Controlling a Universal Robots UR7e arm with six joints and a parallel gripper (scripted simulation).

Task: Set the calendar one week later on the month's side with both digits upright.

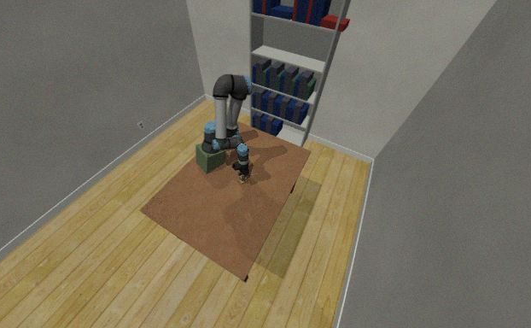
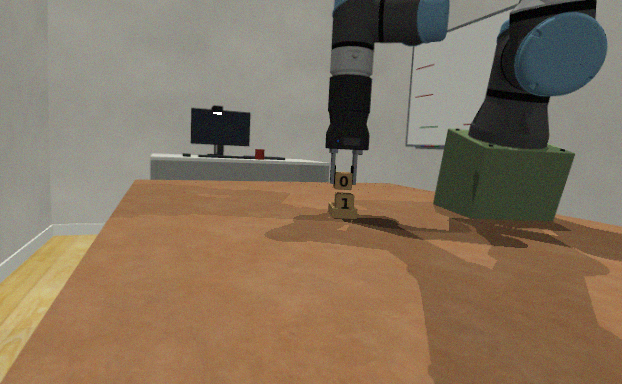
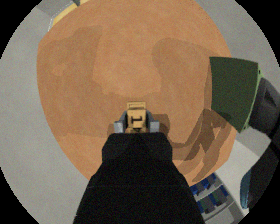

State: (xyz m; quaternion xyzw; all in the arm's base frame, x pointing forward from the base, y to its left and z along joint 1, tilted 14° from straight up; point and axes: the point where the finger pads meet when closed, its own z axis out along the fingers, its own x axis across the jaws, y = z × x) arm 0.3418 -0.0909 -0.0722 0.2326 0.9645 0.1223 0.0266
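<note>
Now: hand 6 cm above the wooden tray, 2 cm to the right of it and 1 cm short of it.
</note>
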